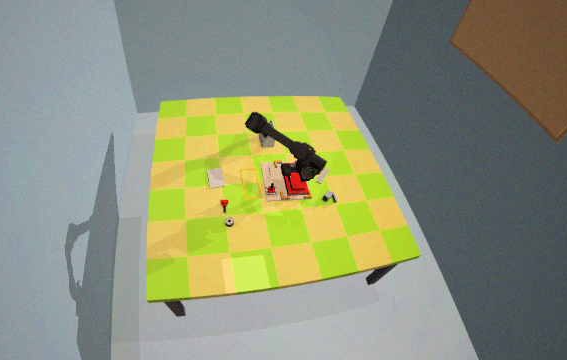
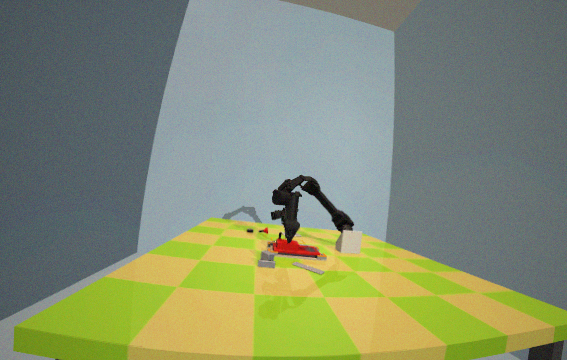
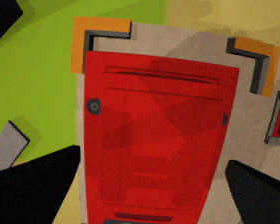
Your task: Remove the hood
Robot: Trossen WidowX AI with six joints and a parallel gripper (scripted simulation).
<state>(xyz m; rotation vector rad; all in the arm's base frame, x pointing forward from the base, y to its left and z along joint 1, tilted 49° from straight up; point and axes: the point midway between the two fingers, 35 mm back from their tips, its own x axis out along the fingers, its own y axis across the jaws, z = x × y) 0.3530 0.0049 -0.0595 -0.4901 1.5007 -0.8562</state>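
My gripper tip is 1 cm above the red hood. From my gripper tip the other things lie so: grey wheel: 38 cm to the right, 12 cm ahead, 5 cm below; grey flat bar: 18 cm to the left, 5 cm below, 3 cm behind; grey block: 13 cm to the left, 11 cm ahead, 3 cm below.
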